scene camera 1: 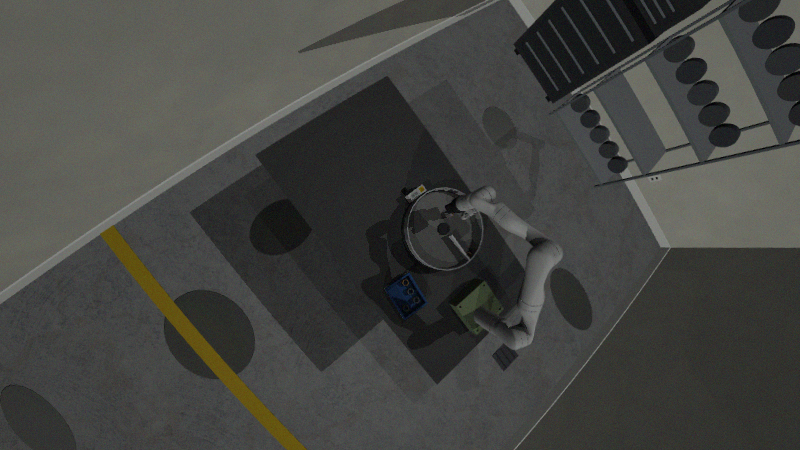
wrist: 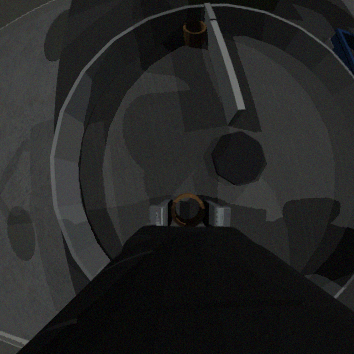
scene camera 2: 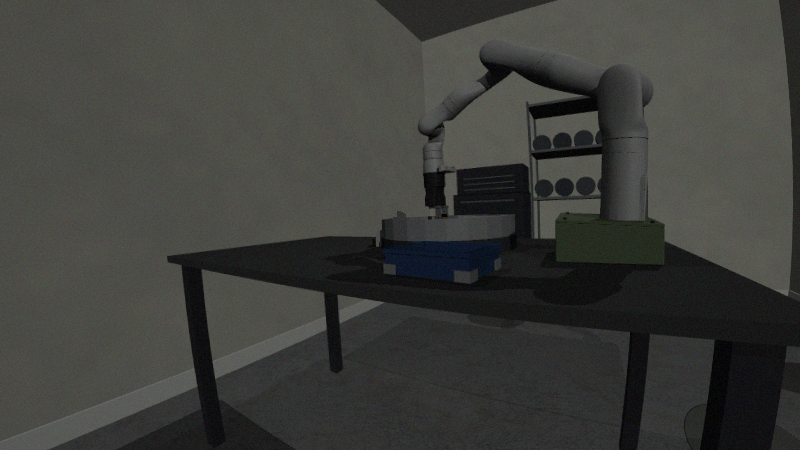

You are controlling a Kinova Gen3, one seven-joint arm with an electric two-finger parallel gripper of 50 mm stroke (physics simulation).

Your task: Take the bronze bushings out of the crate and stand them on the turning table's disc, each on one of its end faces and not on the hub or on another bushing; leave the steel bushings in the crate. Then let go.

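Where they show: gripper, fingertip midpoint: [scene camera 1: 448,213] [wrist: 186,209]; arm's base, origin of the base link: [scene camera 1: 481,315] [scene camera 2: 621,218].
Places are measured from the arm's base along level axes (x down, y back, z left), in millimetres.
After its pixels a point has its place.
My gripper [scene camera 1: 449,208] @[z -91, x 17, y -556 mm] [scene camera 2: 438,213] @[z -91, x 17, y -556 mm] [wrist: 186,209] @[z -91, x 17, y -556 mm] is shut on a bronze bushing [scene camera 2: 445,216], held upright, ring end up in the wrist view. It is low inside the turning table's rim, over the disc [scene camera 1: 429,246] @[z 79, x 34, y -450 mm] [wrist: 300,125] @[z 63, x 34, y -444 mm], beside and apart from the dark hub [scene camera 1: 443,228] @[z -31, x 26, y -498 mm] [wrist: 239,158] @[z -31, x 26, y -497 mm]. Whether the bushing's lower end touches the disc is hidden. Another bronze bushing [scene camera 1: 469,254] @[z -99, x 23, y -309 mm] [wrist: 194,34] @[z -87, x 11, y -330 mm] stands on the disc near the rim, beside the vane. The blue crate [scene camera 1: 393,303] @[z 372, x 37, y -293 mm] [scene camera 2: 425,267] @[z 368, x 68, y -275 mm] [wrist: 345,47] @[z 222, x 39, y -251 mm] holds a bronze bushing [scene camera 1: 405,282] @[z 266, x 68, y -334 mm] and several steel bushings [scene camera 1: 416,300] @[z 254, x 67, y -228 mm].
A pale upright vane [scene camera 1: 459,247] @[z -51, x -7, y -377 mm] [wrist: 227,65] @[z -52, x -10, y -400 mm] runs from the hub side to the rim. The raised rim [scene camera 2: 447,228] @[z 143, x 14, y -377 mm] [wrist: 67,185] @[z -232, x 11, y -537 mm] surrounds the disc. A small white box [scene camera 1: 415,193] @[z 22, x 29, y -724 mm] with a yellow patch sits outside it. The green arm base [scene camera 1: 467,302] @[z 40, x -5, y -106 mm] [scene camera 2: 609,243] @[z 86, x 46, y -16 mm] stands beside the crate.
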